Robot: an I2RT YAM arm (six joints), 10 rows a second.
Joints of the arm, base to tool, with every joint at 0 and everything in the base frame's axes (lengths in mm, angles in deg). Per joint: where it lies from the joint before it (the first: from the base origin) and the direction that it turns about. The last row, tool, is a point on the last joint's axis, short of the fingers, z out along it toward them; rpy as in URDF.
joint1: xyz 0 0 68 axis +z
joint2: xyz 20 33.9 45.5 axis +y
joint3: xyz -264 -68.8 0 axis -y
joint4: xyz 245 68.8 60 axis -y
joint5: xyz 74 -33.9 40.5 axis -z
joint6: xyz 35.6 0 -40.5 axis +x
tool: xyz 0 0 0 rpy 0 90 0
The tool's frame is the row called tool.
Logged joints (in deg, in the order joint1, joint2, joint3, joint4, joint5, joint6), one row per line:
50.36, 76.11, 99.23, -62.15, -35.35, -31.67
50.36, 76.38, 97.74, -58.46, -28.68, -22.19
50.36, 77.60, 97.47, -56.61, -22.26, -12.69
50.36, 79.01, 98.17, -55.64, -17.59, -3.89
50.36, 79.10, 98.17, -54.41, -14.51, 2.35
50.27, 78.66, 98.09, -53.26, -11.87, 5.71
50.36, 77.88, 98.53, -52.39, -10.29, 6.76
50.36, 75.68, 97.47, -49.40, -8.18, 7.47
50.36, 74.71, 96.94, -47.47, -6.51, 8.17
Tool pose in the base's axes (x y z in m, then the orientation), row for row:
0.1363, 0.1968, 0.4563, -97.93, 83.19, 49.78
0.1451, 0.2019, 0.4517, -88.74, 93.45, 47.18
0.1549, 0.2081, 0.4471, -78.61, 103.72, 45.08
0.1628, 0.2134, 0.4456, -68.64, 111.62, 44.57
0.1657, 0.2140, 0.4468, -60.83, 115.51, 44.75
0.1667, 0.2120, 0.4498, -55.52, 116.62, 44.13
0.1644, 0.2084, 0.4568, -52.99, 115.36, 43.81
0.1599, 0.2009, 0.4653, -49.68, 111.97, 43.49
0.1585, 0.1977, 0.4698, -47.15, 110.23, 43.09
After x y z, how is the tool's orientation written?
As a rotation vector, in degrees.
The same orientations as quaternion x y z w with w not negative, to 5 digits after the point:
-0.66302, 0.56322, 0.33703, 0.35999
-0.60212, 0.63408, 0.32012, 0.36459
-0.53236, 0.70241, 0.30529, 0.36057
-0.46361, 0.75391, 0.30104, 0.35504
-0.41151, 0.78142, 0.30273, 0.35833
-0.37780, 0.79356, 0.30029, 0.37062
-0.36361, 0.79158, 0.30062, 0.38836
-0.34636, 0.78065, 0.30321, 0.42272
-0.33179, 0.77567, 0.30322, 0.44308

